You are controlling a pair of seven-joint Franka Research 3 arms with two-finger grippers.
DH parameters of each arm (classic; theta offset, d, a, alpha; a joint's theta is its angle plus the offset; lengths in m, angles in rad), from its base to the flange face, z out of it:
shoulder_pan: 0 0.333 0 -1.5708
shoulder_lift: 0 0 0 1.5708
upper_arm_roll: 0 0.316 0.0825 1.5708
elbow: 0 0 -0.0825 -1.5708
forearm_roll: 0 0.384 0 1.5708
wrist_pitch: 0 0 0.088 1.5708
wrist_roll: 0 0.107 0 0
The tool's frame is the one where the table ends.
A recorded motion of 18 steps. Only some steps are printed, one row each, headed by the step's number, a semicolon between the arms.
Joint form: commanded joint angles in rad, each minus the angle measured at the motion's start. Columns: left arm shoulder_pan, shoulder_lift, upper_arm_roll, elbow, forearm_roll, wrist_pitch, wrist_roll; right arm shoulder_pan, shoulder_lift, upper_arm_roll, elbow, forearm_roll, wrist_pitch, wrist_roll.
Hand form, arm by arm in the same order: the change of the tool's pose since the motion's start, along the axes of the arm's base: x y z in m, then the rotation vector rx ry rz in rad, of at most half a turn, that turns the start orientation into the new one. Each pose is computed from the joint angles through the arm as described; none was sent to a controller.
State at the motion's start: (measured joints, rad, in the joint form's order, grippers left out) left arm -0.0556 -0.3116 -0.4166 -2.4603 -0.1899 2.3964 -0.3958; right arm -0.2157 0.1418 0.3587 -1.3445 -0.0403 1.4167 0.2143
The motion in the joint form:
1: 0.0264 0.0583 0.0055 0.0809 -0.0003 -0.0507 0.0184; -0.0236 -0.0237 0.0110 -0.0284 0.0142 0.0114 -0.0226
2: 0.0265 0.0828 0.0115 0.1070 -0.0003 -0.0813 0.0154; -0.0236 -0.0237 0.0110 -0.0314 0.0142 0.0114 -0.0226
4: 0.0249 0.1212 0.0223 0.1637 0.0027 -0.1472 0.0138; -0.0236 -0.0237 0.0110 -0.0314 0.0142 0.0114 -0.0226
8: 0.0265 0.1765 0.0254 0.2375 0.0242 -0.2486 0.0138; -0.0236 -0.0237 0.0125 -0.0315 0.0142 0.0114 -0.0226
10: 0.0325 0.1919 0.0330 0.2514 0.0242 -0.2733 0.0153; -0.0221 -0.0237 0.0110 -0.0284 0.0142 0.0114 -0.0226
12: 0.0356 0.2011 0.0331 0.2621 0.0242 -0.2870 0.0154; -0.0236 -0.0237 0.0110 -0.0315 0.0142 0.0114 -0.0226
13: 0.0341 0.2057 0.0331 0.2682 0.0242 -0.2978 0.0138; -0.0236 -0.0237 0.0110 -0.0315 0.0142 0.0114 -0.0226
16: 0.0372 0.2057 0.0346 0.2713 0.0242 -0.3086 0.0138; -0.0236 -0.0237 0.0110 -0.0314 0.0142 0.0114 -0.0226
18: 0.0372 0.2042 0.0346 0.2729 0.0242 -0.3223 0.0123; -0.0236 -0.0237 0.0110 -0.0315 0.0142 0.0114 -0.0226
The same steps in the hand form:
1: 0.0231 0.0026 0.0078 -0.0135 0.0315 0.0025; -0.0054 -0.0036 0.0012 0.0091 -0.0049 0.0123
2: 0.0291 0.0024 0.0063 -0.0158 0.0616 0.0071; -0.0054 -0.0036 -0.0002 0.0087 -0.0019 0.0124
4: 0.0397 0.0007 0.0094 -0.0169 0.1101 0.0066; -0.0054 -0.0036 -0.0002 0.0087 -0.0019 0.0124
8: 0.0509 -0.0029 0.0087 0.0054 0.1869 -0.0116; -0.0055 -0.0028 -0.0002 0.0089 -0.0019 0.0139
10: 0.0556 0.0026 0.0058 0.0062 0.2128 -0.0025; -0.0054 -0.0028 0.0012 0.0091 -0.0049 0.0138
12: 0.0579 0.0032 0.0053 0.0063 0.2251 -0.0012; -0.0054 -0.0036 -0.0002 0.0087 -0.0018 0.0124
13: 0.0581 0.0021 0.0050 0.0075 0.2344 -0.0024; -0.0054 -0.0036 -0.0002 0.0087 -0.0018 0.0124
16: 0.0586 0.0042 0.0055 0.0091 0.2418 0.0011; -0.0054 -0.0036 -0.0002 0.0087 -0.0019 0.0124
18: 0.0573 0.0044 0.0057 0.0128 0.2519 0.0015; -0.0054 -0.0036 -0.0002 0.0087 -0.0018 0.0124

